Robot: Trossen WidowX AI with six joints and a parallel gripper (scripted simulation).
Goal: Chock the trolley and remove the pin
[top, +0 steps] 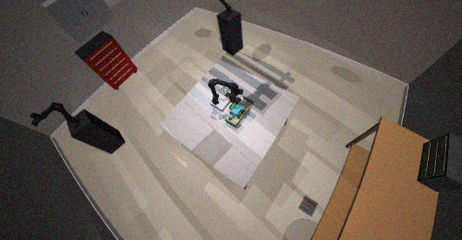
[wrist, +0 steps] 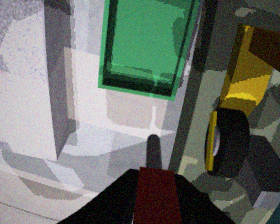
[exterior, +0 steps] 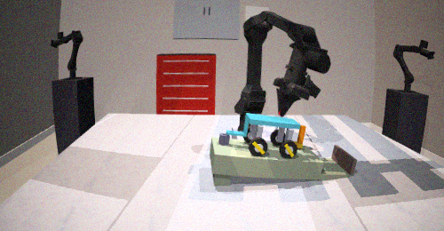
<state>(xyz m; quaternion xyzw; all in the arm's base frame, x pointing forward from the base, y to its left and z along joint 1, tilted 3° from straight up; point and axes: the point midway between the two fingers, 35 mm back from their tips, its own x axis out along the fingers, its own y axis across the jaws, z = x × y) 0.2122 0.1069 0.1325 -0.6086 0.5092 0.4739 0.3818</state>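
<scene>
The green tray is 2 cm behind my gripper tip, 3 cm to the left of it and 15 cm below it. Round my gripper tip: red-headed stop pin right at my gripper tip; then yellow chock 5 cm ahead, 4 cm to the left, 6 cm below; then trolley 11 cm ahead, 4 cm to the right, 3 cm below.
</scene>
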